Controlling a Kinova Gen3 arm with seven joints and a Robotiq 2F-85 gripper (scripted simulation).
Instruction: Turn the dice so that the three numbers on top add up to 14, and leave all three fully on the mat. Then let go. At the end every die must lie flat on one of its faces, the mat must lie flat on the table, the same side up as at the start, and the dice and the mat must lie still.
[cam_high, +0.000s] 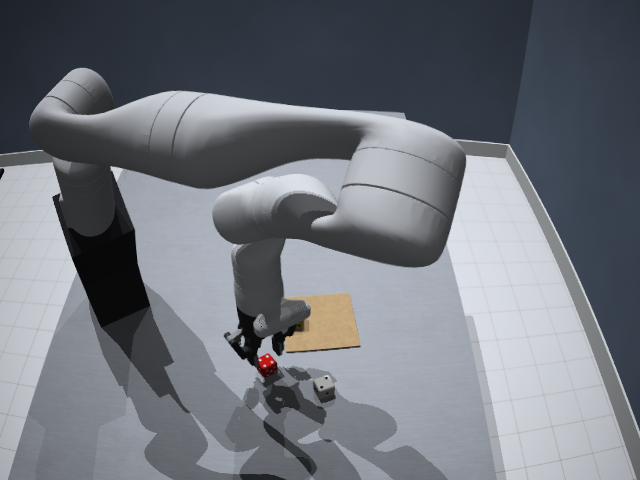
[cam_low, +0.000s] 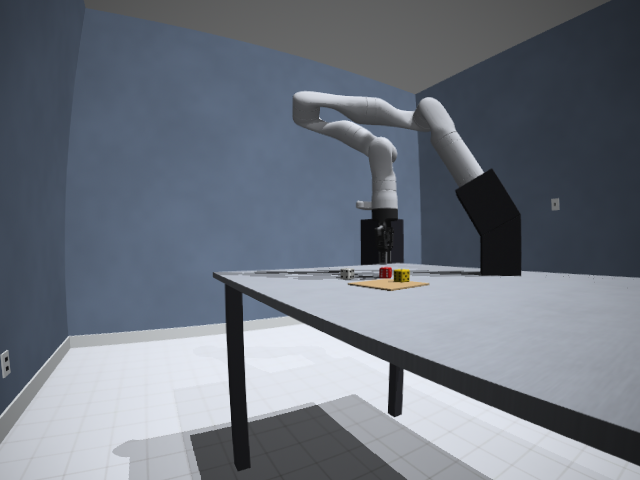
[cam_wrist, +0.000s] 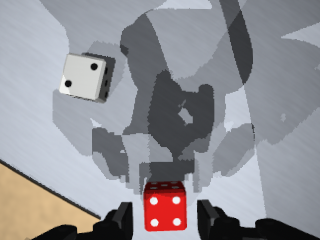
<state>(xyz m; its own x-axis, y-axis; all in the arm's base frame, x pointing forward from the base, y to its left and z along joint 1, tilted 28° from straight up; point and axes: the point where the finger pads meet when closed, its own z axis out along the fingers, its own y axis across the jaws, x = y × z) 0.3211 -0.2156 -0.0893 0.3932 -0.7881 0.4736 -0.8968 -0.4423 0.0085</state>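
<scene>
My hand is 40 mm above the red die. Round my hand: tan mat (120 mm ahead, 100 mm to the left, 60 mm below); yellow die (70 mm ahead, 110 mm to the left, 40 mm below); white die (90 mm ahead, 70 mm to the right, 40 mm below).
</scene>
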